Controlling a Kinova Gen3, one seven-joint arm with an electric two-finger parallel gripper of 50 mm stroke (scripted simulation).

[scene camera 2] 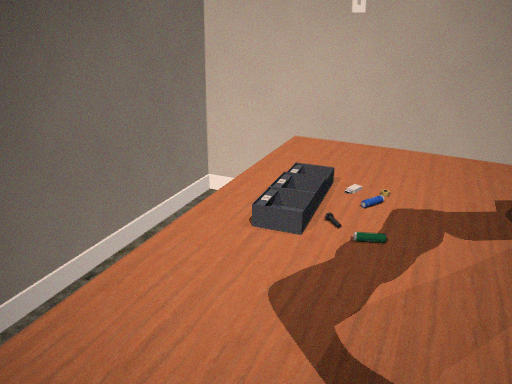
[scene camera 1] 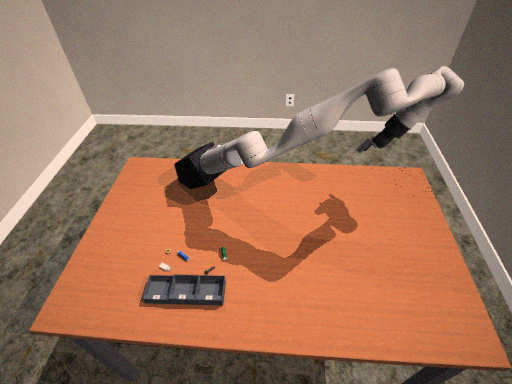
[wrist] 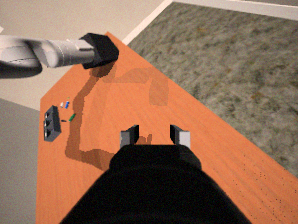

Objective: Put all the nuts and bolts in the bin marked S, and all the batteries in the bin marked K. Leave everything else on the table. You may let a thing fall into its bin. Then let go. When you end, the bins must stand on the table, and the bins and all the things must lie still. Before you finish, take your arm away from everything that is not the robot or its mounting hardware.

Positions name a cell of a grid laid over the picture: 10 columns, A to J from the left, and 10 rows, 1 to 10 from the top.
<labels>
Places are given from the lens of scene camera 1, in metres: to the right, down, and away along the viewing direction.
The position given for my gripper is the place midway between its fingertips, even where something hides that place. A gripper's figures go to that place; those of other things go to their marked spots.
my gripper (scene camera 1: H4): 0.41, -0.16, 1.17
three-compartment bin tray (scene camera 1: E8): -0.15, 0.31, 0.98
</labels>
